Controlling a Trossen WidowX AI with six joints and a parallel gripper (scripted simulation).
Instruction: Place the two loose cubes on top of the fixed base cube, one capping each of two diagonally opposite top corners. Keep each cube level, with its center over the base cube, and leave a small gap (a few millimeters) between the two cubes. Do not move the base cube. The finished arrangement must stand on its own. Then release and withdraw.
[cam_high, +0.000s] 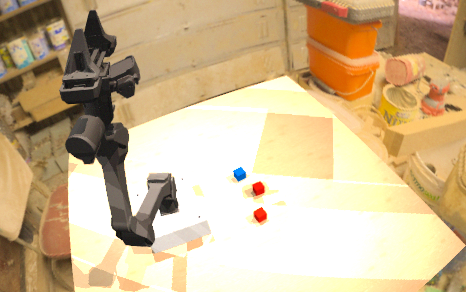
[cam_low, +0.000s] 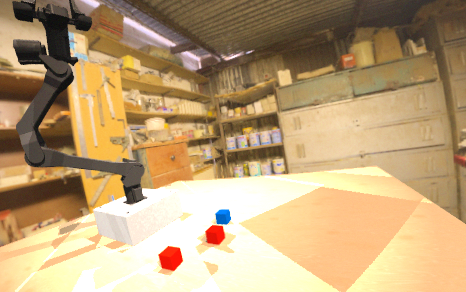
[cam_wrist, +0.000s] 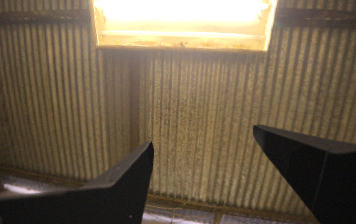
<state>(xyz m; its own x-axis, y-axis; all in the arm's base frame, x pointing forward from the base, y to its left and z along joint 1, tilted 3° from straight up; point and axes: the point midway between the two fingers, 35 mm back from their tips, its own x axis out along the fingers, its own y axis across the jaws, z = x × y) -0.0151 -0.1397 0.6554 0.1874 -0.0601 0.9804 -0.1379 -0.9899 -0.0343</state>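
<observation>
My gripper tip is 76 cm above the red cube, 31 cm short of it and 20 cm to the right of it. Also, from my gripper tip: blue cube (76 cm below, 29 cm to the left, 27 cm ahead).
</observation>
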